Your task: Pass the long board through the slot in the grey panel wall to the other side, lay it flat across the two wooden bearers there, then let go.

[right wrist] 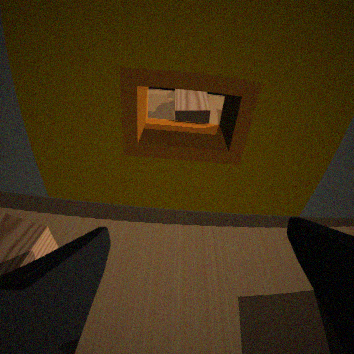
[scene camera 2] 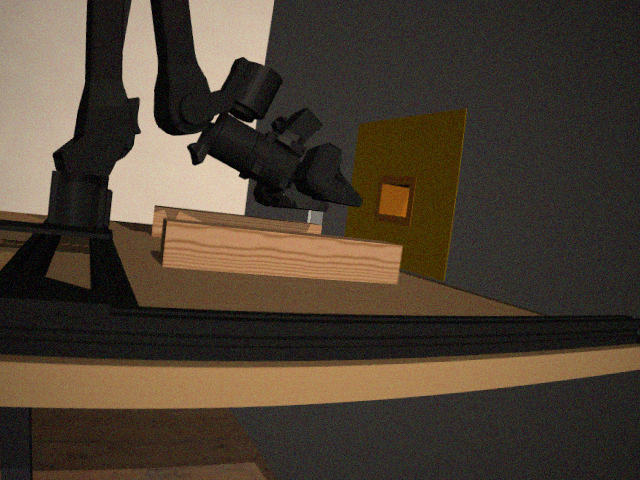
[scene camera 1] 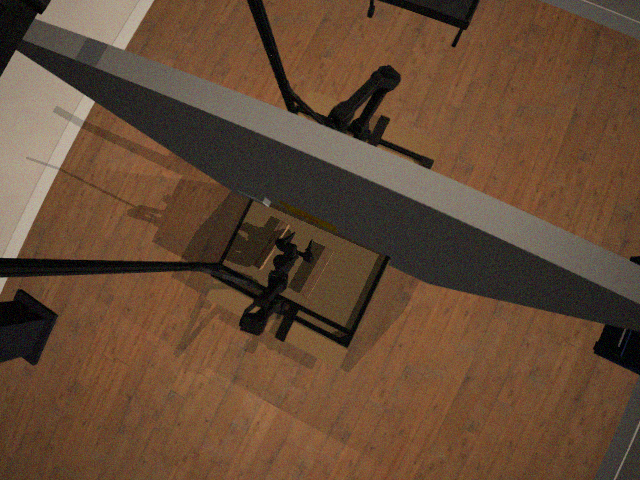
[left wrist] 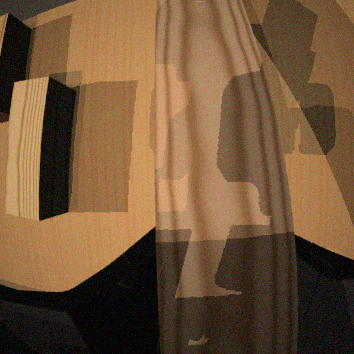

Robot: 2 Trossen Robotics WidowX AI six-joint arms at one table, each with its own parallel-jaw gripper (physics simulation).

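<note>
The long board point(left wrist: 218, 140) runs up the middle of the left wrist view, and my left gripper is shut on it, though its fingers are out of view. Through the slot point(right wrist: 182, 116) point(scene camera 2: 394, 200) in the yellow panel point(right wrist: 70, 105) point(scene camera 2: 423, 143) of the grey wall point(scene camera 1: 318, 190) point(scene camera 2: 413, 57), the board's end point(right wrist: 192, 102) shows on the far side. My right gripper point(scene camera 2: 347, 195) point(right wrist: 199, 232) point(scene camera 1: 296, 248) is open and empty, pointing at the slot from a short way off. Two wooden bearers point(scene camera 2: 280, 257) point(scene camera 2: 232, 221) lie on the table below and behind it.
A wooden block point(left wrist: 24, 147) stands on the table left of the board in the left wrist view. A small grey cube point(scene camera 2: 314, 217) point(scene camera 1: 267, 201) sits at the wall's foot. The table's dark frame point(scene camera 2: 318, 333) runs along its near edge. The left arm point(scene camera 1: 366, 105) stands beyond the wall.
</note>
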